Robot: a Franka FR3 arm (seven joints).
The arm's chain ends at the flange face. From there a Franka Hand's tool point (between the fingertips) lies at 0.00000 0.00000 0.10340 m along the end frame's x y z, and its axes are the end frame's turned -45 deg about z.
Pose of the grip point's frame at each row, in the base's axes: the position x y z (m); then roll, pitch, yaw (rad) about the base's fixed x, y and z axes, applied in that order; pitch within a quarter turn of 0, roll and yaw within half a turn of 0:
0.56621 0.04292 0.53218 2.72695 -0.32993 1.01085
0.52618 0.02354 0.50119 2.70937 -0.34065 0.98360
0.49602 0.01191 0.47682 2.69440 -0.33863 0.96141
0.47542 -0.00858 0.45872 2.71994 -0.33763 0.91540
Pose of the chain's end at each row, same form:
0.51463 0.03907 0.62171 3.09495 -0.52197 0.16790
0.47274 0.02142 0.58969 3.09147 -0.54150 0.13664
0.44163 0.01211 0.56476 3.07875 -0.55073 0.11606
0.42282 -0.00756 0.54774 3.09652 -0.53204 0.06937

